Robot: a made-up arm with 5 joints. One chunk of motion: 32 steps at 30 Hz.
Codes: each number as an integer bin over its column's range. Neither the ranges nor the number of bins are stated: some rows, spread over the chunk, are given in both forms.
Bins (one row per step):
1: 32 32 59 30 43 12
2: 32 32 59 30 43 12
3: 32 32 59 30 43 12
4: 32 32 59 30 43 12
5: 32 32 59 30 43 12
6: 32 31 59 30 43 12
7: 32 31 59 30 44 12
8: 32 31 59 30 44 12
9: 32 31 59 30 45 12
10: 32 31 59 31 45 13
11: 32 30 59 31 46 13
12: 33 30 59 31 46 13
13: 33 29 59 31 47 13
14: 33 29 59 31 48 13
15: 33 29 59 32 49 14
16: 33 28 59 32 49 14
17: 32 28 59 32 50 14
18: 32 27 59 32 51 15
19: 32 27 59 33 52 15
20: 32 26 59 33 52 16
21: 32 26 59 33 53 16
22: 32 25 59 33 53 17
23: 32 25 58 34 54 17
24: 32 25 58 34 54 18
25: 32 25 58 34 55 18
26: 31 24 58 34 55 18
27: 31 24 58 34 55 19
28: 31 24 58 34 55 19
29: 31 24 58 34 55 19
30: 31 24 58 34 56 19
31: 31 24 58 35 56 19
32: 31 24 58 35 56 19
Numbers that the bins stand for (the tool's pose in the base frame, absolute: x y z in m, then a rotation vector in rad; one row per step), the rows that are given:
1: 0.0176 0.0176 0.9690 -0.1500 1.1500 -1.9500
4: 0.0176 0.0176 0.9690 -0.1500 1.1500 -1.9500
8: 0.0176 -0.0176 0.9690 -0.1500 1.2500 -1.9500
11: 0.0176 -0.0529 0.9690 -0.0500 1.4500 -1.8500
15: 0.0529 -0.0881 0.9690 0.0500 1.7500 -1.7500
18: 0.0176 -0.1586 0.9690 0.0500 1.9500 -1.6500
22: 0.0176 -0.2290 0.9690 0.1500 2.1500 -1.4500
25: 0.0176 -0.2290 0.9338 0.2500 2.3500 -1.3500
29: -0.0176 -0.2643 0.9338 0.2500 2.3500 -1.2500
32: -0.0176 -0.2643 0.9338 0.3500 2.4500 -1.2500
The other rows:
2: 0.0176 0.0176 0.9690 -0.1500 1.1500 -1.9500
3: 0.0176 0.0176 0.9690 -0.1500 1.1500 -1.9500
5: 0.0176 0.0176 0.9690 -0.1500 1.1500 -1.9500
6: 0.0176 -0.0176 0.9690 -0.1500 1.1500 -1.9500
7: 0.0176 -0.0176 0.9690 -0.1500 1.2500 -1.9500
9: 0.0176 -0.0176 0.9690 -0.1500 1.3500 -1.9500
10: 0.0176 -0.0176 0.9690 -0.0500 1.3500 -1.8500
12: 0.0529 -0.0529 0.9690 -0.0500 1.4500 -1.8500
13: 0.0529 -0.0881 0.9690 -0.0500 1.5500 -1.8500
14: 0.0529 -0.0881 0.9690 -0.0500 1.6500 -1.8500
16: 0.0529 -0.1233 0.9690 0.0500 1.7500 -1.7500
17: 0.0176 -0.1233 0.9690 0.0500 1.8500 -1.7500
19: 0.0176 -0.1586 0.9690 0.1500 2.0500 -1.6500
20: 0.0176 -0.1938 0.9690 0.1500 2.0500 -1.5500
21: 0.0176 -0.1938 0.9690 0.1500 2.1500 -1.5500
23: 0.0176 -0.2290 0.9338 0.2500 2.2500 -1.4500
24: 0.0176 -0.2290 0.9338 0.2500 2.2500 -1.3500
26: -0.0176 -0.2643 0.9338 0.2500 2.3500 -1.3500
27: -0.0176 -0.2643 0.9338 0.2500 2.3500 -1.2500
28: -0.0176 -0.2643 0.9338 0.2500 2.3500 -1.2500
30: -0.0176 -0.2643 0.9338 0.2500 2.4500 -1.2500
31: -0.0176 -0.2643 0.9338 0.3500 2.4500 -1.2500

